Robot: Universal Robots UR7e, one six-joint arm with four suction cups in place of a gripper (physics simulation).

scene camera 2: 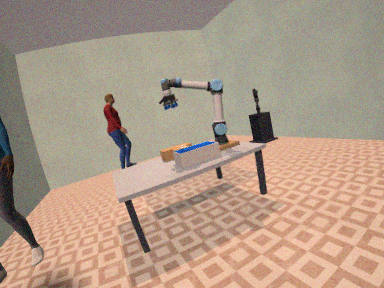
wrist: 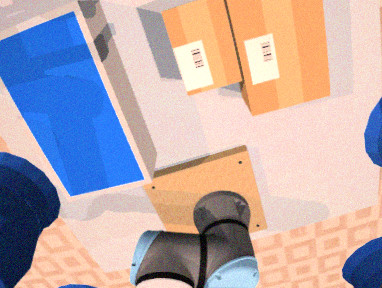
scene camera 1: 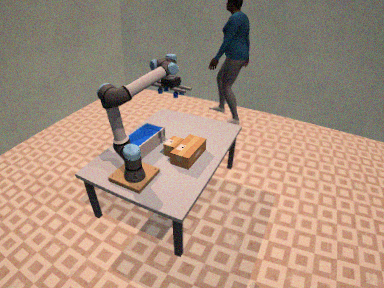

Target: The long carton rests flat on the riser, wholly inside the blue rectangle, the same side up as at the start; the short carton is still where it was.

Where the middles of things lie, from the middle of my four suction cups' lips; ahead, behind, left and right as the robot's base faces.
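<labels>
The long carton (scene camera 1: 184, 155) is 46 cm below my suction cup, 15 cm to the right of it and 2 cm ahead of it. Counted from my suction cup again, the riser (scene camera 2: 198, 153) is 25 cm to the left, 7 cm behind and 45 cm below. And the short carton (wrist: 203, 46)? My suction cup is 46 cm above it and 2 cm to the left of it.
</labels>
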